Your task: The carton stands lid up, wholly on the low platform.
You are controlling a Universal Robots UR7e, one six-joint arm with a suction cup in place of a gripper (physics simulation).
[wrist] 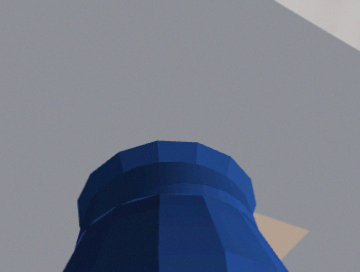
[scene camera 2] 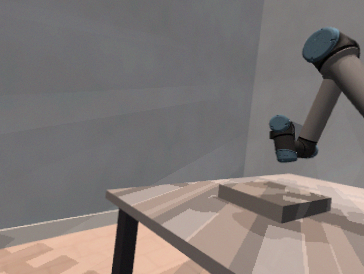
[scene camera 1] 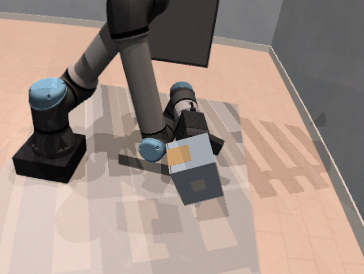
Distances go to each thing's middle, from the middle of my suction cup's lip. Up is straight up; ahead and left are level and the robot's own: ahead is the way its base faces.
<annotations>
The carton (wrist: 268, 90) lies 1 cm behind my suction cup and 6 cm to the right of it. The rest, counted from my suction cup: low platform (scene camera 2: 280, 203) (7 cm behind, 38 cm to the left, 24 cm below).
</annotations>
